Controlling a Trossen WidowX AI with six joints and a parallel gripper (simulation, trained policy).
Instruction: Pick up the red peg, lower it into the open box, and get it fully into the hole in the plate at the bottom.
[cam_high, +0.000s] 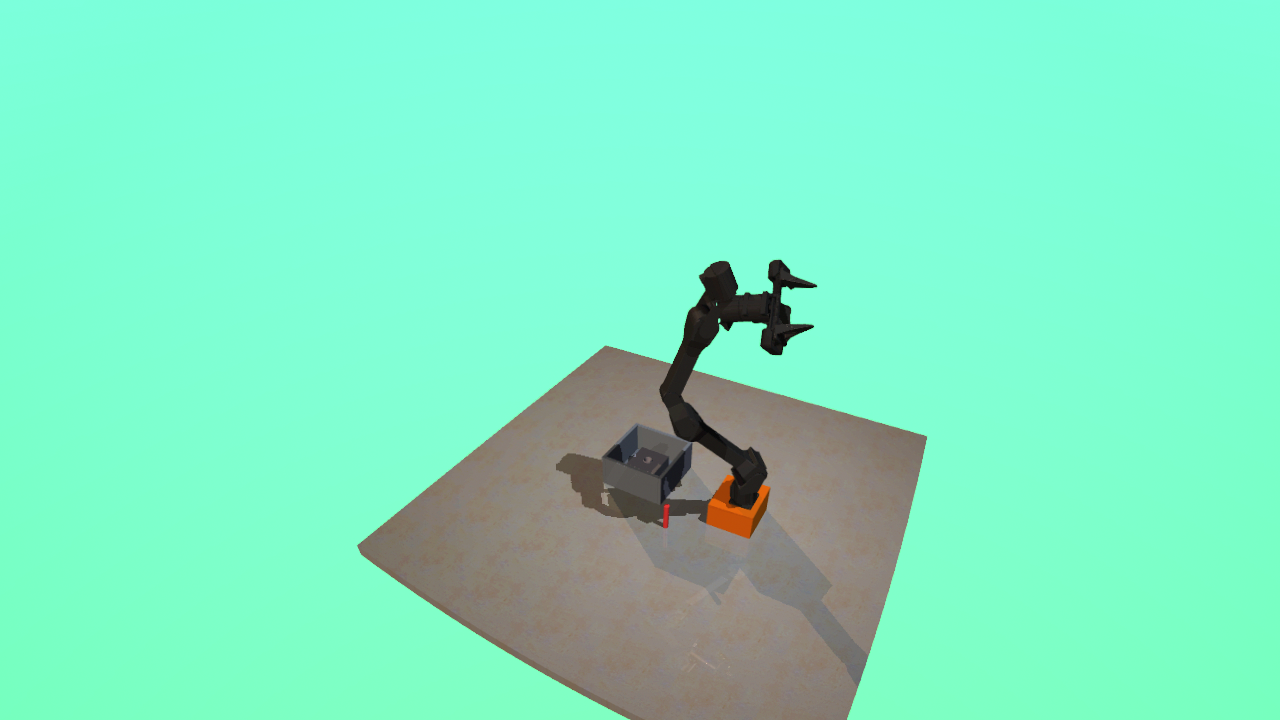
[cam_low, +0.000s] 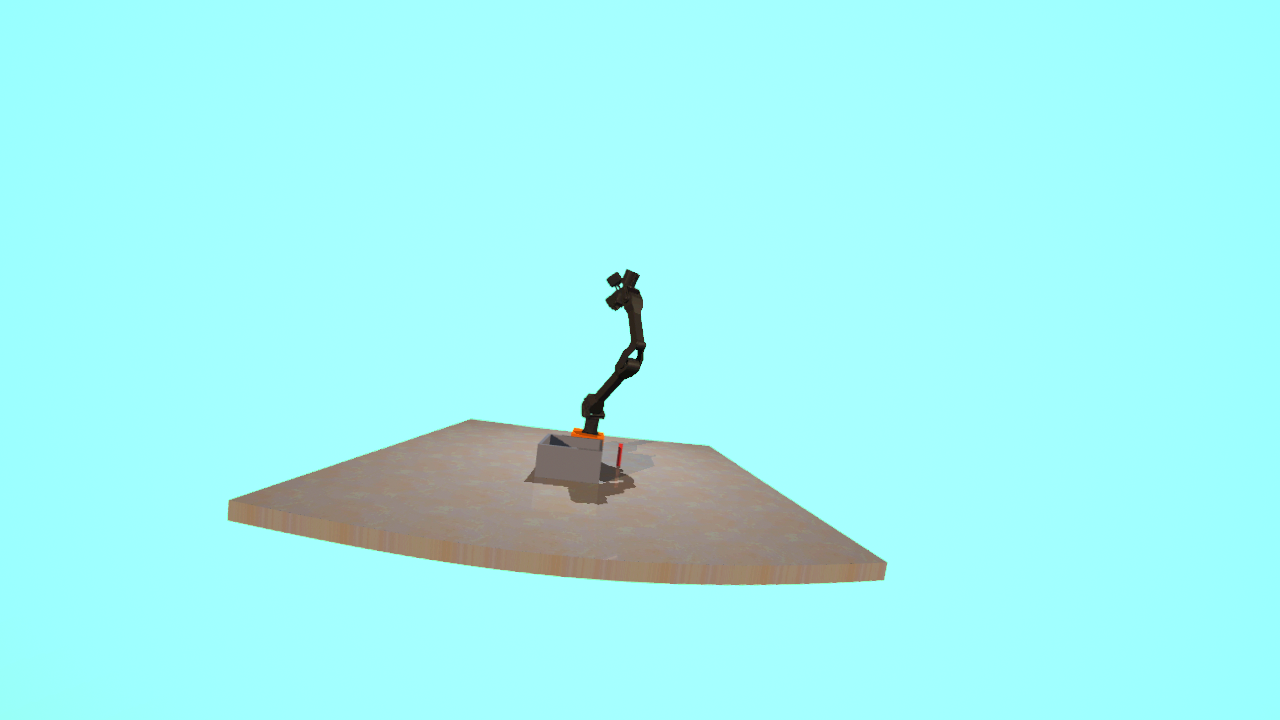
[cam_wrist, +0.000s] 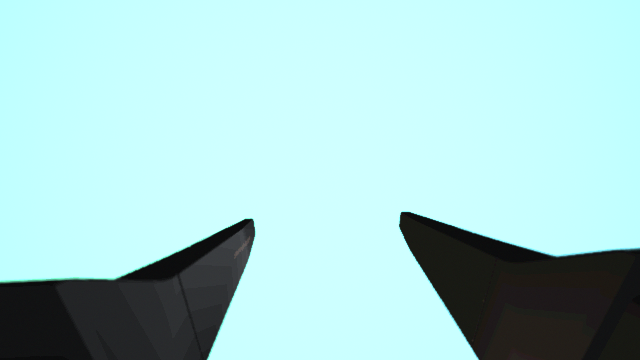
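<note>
The red peg lies 290 mm ahead of my gripper tip, 50 mm to the left of it and 660 mm below it. Round my gripper tip: pale plate 440 mm ahead, 110 mm to the right, 650 mm below; grey box 440 mm ahead, 110 mm to the right, 670 mm below.
</note>
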